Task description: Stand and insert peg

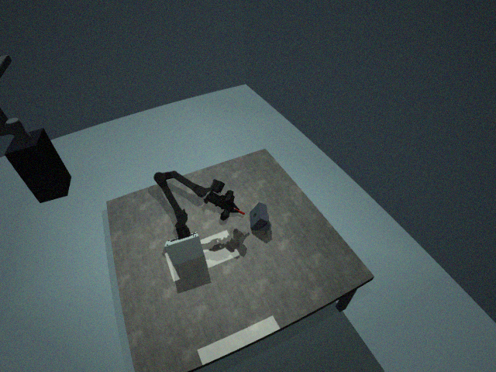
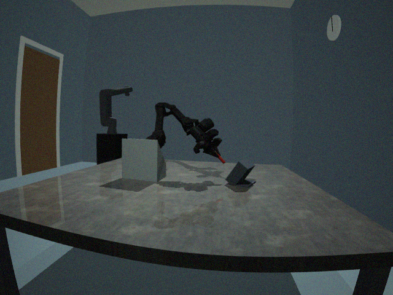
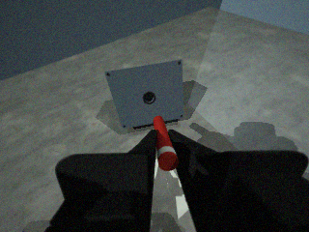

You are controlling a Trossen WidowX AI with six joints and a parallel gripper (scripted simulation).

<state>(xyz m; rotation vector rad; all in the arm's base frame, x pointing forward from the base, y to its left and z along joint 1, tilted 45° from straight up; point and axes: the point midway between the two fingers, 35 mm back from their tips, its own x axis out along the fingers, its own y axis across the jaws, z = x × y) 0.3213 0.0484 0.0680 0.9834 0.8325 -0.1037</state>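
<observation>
Now: gripper tip 11 cm short of the sloped panel, 3 cm to the left of it and 7 cm above it. Also, from my gripper tip: red peg (1 cm behind, 1 cm above).
</observation>
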